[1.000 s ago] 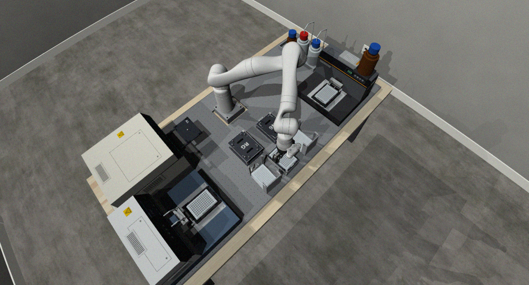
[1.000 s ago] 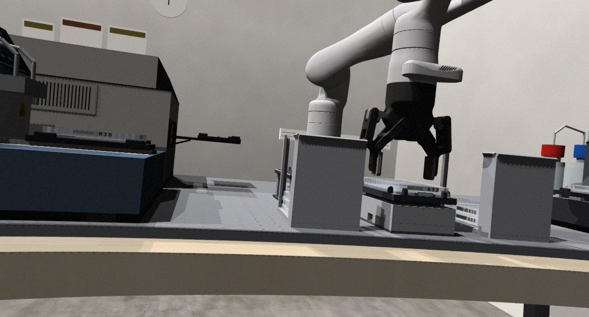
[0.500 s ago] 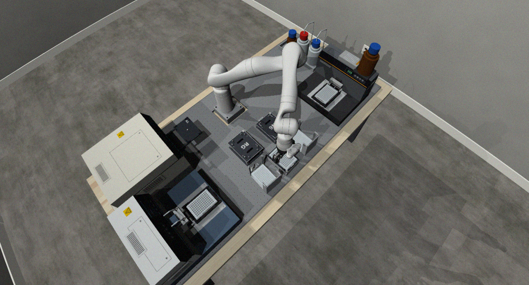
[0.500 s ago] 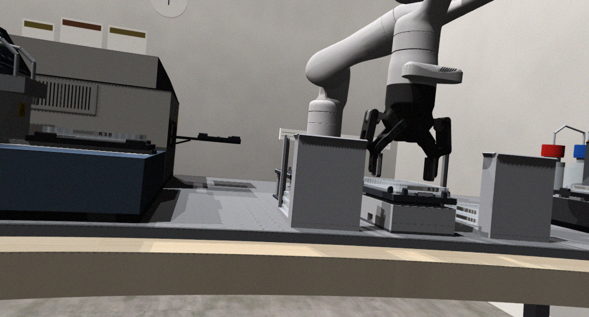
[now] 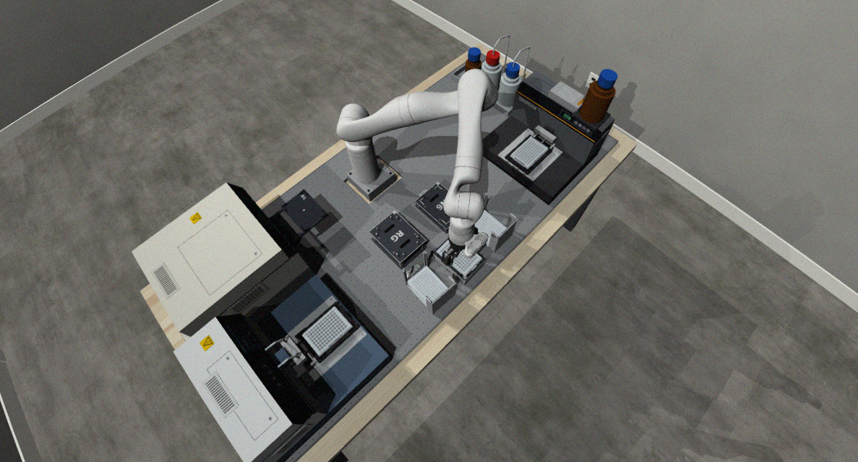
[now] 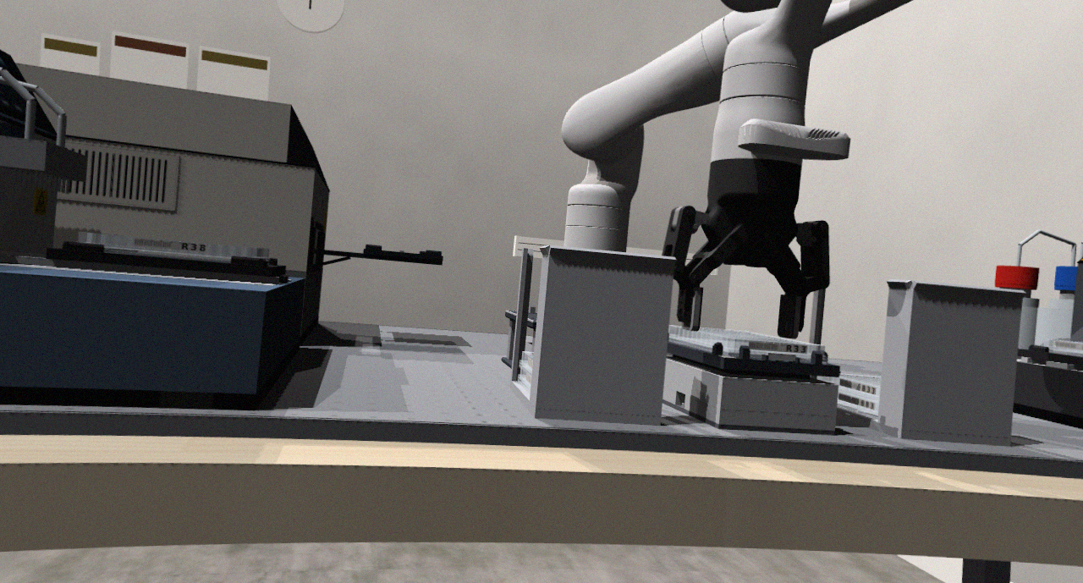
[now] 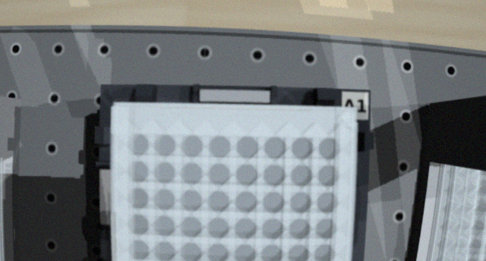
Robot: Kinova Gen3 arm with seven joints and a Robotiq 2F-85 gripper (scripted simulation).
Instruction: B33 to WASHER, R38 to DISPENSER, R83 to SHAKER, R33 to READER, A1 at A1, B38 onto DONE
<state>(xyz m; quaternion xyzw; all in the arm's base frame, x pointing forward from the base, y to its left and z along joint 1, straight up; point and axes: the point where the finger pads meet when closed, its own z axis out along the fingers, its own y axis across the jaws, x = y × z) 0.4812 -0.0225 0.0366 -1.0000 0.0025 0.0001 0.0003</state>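
Now: hand 1 cm above the plate R33. The rest, counted from my hand: plate B38: 14 cm to the right, 5 cm below; plate B33: 16 cm to the left, 5 cm below; nest N6: 18 cm behind, 11 cm to the left, 5 cm below.
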